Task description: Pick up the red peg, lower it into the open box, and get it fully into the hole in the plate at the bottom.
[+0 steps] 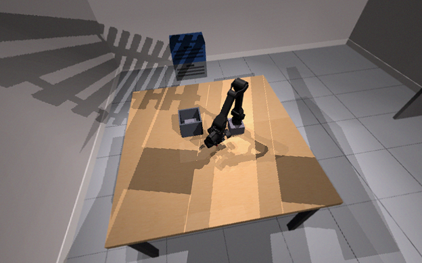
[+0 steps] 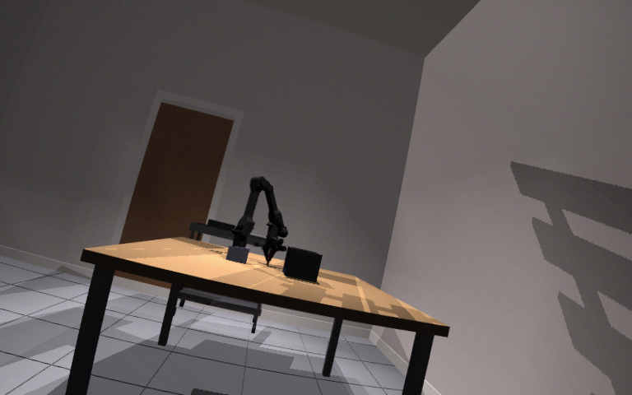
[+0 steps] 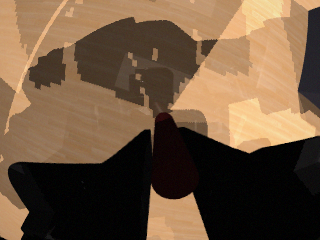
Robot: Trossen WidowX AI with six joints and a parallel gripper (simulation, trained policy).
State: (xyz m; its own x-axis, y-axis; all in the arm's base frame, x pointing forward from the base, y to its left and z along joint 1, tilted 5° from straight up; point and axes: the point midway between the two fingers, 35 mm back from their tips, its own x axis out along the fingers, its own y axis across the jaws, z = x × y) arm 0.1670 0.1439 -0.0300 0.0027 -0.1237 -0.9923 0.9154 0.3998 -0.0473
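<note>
Now: gripper tip 170 mm short of the pale plate, 200 mm to the left of it and 20 mm below it. Round my gripper tip: red peg 20 mm above.
</note>
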